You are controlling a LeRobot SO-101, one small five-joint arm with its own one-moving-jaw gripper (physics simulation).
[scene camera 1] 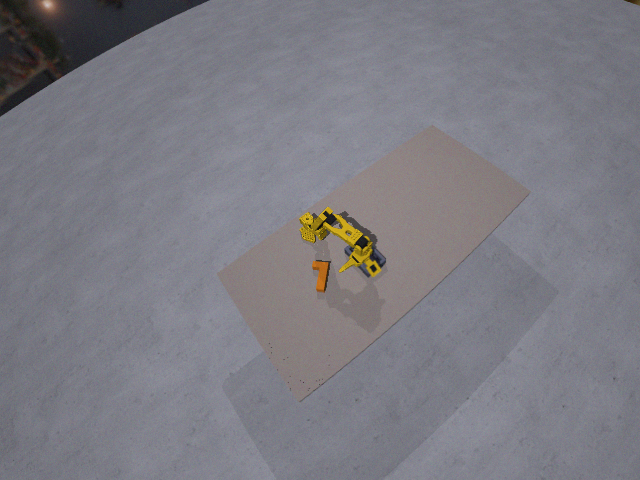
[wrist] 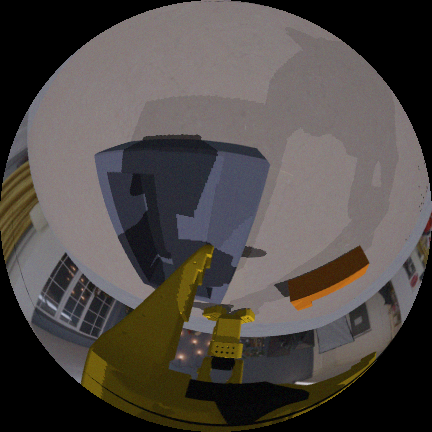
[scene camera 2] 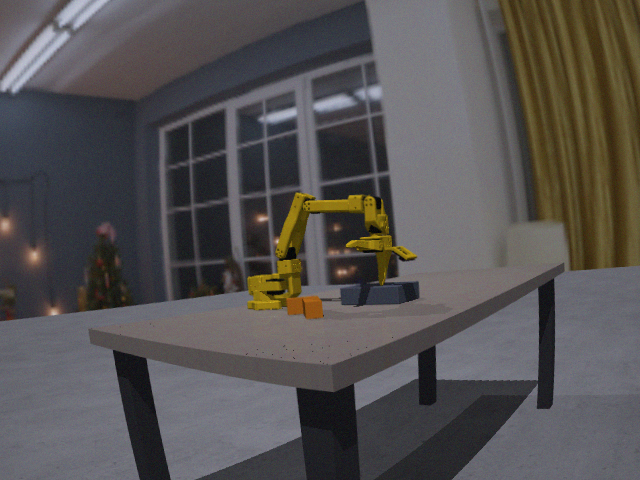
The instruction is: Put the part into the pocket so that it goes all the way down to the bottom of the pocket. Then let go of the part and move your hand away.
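Frame: origin at the arm's base, x ahead, y left, z up, level; centimetres.
Seen in the pictures: end effector, tool point: (scene camera 1: 363,262) (wrist: 212,254) (scene camera 2: 381,283); arm's base, origin of the base link: (scene camera 1: 316,234) (wrist: 231,309) (scene camera 2: 280,307).
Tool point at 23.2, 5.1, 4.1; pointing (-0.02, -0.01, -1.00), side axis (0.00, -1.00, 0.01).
Observation:
Offsets run from my tool point to a thing's top centre, as dx, dy, dz. Level surfaces: height alone.
An orange L-shaped part {-7.2, -15.7, -1.1} (scene camera 1: 322,277) (scene camera 2: 312,306) (wrist: 327,281) lies flat on the table, apart from the dark blue-grey pocket block {-2.2, +2.9, -0.5} (scene camera 1: 381,257) (scene camera 2: 387,295) (wrist: 240,185). The pocket is a recess in the block's top; the arm partly covers it in scene camera 1 and shadows darken it in the wrist view. My yellow gripper (scene camera 1: 351,265) (scene camera 2: 364,264) is fully open and empty. Its fixed jaw points down, with its tip close to the block's top in scene camera 2. The moving jaw is swung far out toward the part's side. No jaw touches the part.
The tan table {dz -4.1} (scene camera 1: 439,180) (scene camera 2: 206,335) bears the arm's base (scene camera 1: 308,229) (scene camera 2: 266,297), which stands near one long edge. The part lies between the base and the nearer short table end. A yellow curtain (scene camera 2: 573,129) hangs in the background.

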